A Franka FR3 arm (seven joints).
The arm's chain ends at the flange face. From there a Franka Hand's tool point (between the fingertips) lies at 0.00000 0.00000 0.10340 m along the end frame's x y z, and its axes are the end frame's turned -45 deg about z.
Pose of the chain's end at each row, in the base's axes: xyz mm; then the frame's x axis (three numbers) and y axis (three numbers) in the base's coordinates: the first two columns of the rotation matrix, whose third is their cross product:
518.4 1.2 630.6 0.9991 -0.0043 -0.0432 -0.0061 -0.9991 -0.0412
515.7 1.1 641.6 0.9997 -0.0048 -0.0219 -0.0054 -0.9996 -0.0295
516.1 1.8 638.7 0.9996 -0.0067 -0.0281 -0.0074 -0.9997 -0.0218
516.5 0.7 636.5 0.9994 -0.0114 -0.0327 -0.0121 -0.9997 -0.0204
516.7 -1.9 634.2 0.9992 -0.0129 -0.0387 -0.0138 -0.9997 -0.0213
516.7 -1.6 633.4 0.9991 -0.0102 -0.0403 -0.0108 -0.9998 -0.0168
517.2 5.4 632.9 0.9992 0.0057 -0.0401 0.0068 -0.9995 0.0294
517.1 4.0 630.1 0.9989 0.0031 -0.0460 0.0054 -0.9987 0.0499
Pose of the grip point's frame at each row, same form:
514.0 5.5 527.4 0.7108 0.7034 -0.0014 0.7022 -0.7095 -0.0597
513.5 4.2 538.3 0.7107 0.7034 0.0054 0.7031 -0.7102 -0.0363
513.2 4.1 535.4 0.7121 0.7022 -0.0045 0.7016 -0.7116 -0.0353
513.1 2.8 533.2 0.7152 0.6988 -0.0087 0.6981 -0.7150 -0.0375
512.7 0.4 530.9 0.7163 0.6978 -0.0123 0.6968 -0.7160 -0.0424
512.6 0.2 530.1 0.7141 0.6998 -0.0166 0.6988 -0.7142 -0.0404
513.1 2.3 529.6 0.7017 0.7108 -0.0491 0.7113 -0.7027 -0.0076
512.4 -1.2 526.9 0.7025 0.7084 -0.0678 0.7101 -0.7040 0.0028

